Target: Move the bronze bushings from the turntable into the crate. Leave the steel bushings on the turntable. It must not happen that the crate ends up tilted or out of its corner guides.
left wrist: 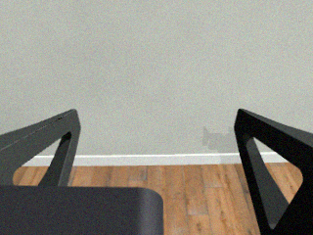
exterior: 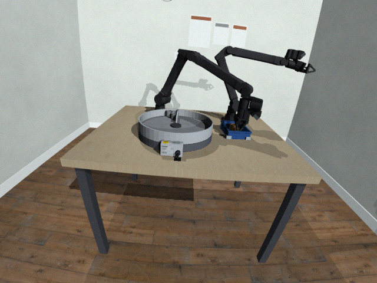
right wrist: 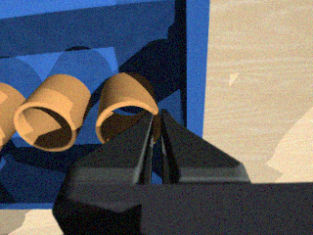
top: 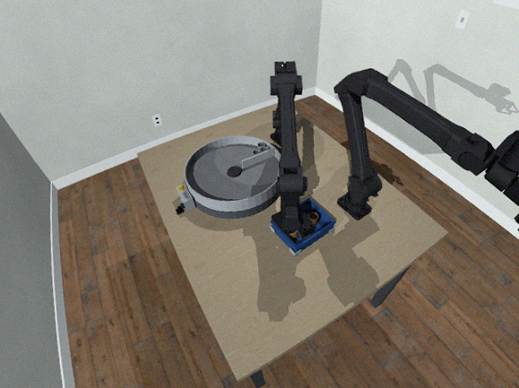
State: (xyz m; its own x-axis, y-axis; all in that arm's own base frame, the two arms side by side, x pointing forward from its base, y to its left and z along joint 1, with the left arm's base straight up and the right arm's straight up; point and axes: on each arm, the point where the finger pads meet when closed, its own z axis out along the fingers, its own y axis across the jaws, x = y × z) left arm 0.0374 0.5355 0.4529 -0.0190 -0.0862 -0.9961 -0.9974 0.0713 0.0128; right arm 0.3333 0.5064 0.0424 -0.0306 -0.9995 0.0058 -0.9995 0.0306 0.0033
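Observation:
Now: the blue crate 70 mm behind my right hand, 10 mm to the right of it and 20 mm below it.

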